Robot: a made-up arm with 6 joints.
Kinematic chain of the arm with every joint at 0, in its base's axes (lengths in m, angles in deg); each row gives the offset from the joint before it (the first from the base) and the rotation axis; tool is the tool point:
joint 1: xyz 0 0 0.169 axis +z
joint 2: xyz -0.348 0 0.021 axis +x
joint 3: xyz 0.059 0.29 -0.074 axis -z
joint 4: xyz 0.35 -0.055 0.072 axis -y
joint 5: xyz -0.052 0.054 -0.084 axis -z
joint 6: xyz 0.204 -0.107 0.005 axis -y
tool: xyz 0.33 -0.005 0
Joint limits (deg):
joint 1: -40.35..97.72
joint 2: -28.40..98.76
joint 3: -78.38..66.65
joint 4: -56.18..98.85
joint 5: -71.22..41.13
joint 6: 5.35..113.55
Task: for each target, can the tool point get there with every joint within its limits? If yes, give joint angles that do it. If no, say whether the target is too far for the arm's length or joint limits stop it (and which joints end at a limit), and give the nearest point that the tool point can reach.
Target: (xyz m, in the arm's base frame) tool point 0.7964 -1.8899 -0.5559
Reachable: no: too far | nearest point 0.2368 -0.5620 -0.0318 | short by 1.533 m
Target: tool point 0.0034 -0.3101 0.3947
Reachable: yes | joints 40.16 66.62 34.40 74.86 -0.42 72.93
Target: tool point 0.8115 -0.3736 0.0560
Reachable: no: joint limits stop it (at a limit: joint 1, joint 3, joint 6) | nearest point 0.5307 -0.3034 0.1038 | short by 0.293 m
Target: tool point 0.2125 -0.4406 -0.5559
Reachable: no: joint limits stop it (at a limit: joint 1, joint 3, joint 6) | nearest point 0.1467 -0.3484 -0.2955 | short by 0.284 m
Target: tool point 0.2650 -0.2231 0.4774
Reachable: yes | joints 16.15 69.88 26.01 41.54 -30.47 54.13
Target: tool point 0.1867 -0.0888 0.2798
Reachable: yes | joints 34.31 23.88 30.82 -38.37 18.45 98.33
